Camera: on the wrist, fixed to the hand. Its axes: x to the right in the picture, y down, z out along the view.
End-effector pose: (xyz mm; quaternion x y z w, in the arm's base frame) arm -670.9 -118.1 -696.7 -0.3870 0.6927 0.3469 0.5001
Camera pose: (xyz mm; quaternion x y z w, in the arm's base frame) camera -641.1 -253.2 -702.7 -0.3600 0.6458 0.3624 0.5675
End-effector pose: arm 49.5 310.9 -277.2 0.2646 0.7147 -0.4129 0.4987
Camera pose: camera -80.9 351.8 -255.2 0.2238 0.6681 -0.4505 0.5483
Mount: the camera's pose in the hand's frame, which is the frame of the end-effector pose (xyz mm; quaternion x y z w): 25.4 -89.0 -103.0 0.0126 -0.0855 -0.0151 0.9961
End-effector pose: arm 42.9 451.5 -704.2 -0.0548 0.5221 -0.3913 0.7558
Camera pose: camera -86.6 407.4 -725.6 -0.0864 0.4497 -0.4031 0.7923
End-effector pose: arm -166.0 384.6 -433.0 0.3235 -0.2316 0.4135 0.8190
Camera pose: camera -66.9 432.4 -517.1 0.3714 -0.2906 0.3748 0.7982
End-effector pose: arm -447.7 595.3 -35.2 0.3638 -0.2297 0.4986 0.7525
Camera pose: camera -357.7 668.9 -110.4 0.4180 -0.2814 0.4571 0.7329
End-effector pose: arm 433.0 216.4 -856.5 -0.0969 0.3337 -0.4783 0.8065
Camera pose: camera 313.2 165.3 -903.6 -0.1323 0.2560 -0.4846 0.8259
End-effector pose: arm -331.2 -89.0 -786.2 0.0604 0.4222 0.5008 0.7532
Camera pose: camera -336.7 -146.4 -912.1 0.1061 0.3634 0.4770 0.7932
